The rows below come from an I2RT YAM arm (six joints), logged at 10 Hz.
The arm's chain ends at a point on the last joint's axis. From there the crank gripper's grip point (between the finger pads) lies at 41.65 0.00 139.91 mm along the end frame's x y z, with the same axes.
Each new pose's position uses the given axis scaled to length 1; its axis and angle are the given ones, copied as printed.
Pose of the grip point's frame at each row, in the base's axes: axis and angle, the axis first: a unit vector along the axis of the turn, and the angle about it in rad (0 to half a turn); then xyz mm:
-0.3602 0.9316 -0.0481 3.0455 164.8 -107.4 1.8
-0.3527 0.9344 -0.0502 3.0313 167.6 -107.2 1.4
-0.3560 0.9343 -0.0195 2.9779 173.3 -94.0 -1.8
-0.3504 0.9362 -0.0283 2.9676 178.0 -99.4 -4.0
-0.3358 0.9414 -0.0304 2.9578 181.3 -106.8 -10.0
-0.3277 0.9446 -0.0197 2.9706 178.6 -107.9 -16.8
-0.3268 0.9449 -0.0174 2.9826 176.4 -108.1 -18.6
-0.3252 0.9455 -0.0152 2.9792 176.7 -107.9 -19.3
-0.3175 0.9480 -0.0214 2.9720 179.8 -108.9 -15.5
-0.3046 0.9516 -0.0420 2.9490 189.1 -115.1 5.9
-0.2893 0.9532 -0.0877 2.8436 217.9 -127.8 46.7
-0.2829 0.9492 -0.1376 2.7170 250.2 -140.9 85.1
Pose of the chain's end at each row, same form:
-0.3602 0.9316 -0.0481 3.0455 178.1 -71.6 142.7
-0.3527 0.9344 -0.0502 3.0313 179.3 -71.9 142.6
-0.3560 0.9343 -0.0195 2.9779 180.7 -69.4 141.9
-0.3504 0.9362 -0.0283 2.9676 183.4 -73.2 139.5
-0.3358 0.9414 -0.0304 2.9578 186.0 -81.1 133.6
-0.3277 0.9446 -0.0197 2.9706 186.5 -84.8 127.1
-0.3268 0.9449 -0.0174 2.9826 186.2 -85.1 125.2
-0.3252 0.9455 -0.0152 2.9792 186.3 -85.7 124.7
-0.3175 0.9480 -0.0214 2.9720 188.2 -85.7 128.4
-0.3046 0.9516 -0.0420 2.9490 193.3 -87.9 149.3
-0.2893 0.9532 -0.0877 2.8436 204.8 -93.3 187.9
-0.2829 0.9492 -0.1376 2.7170 216.7 -98.5 220.7

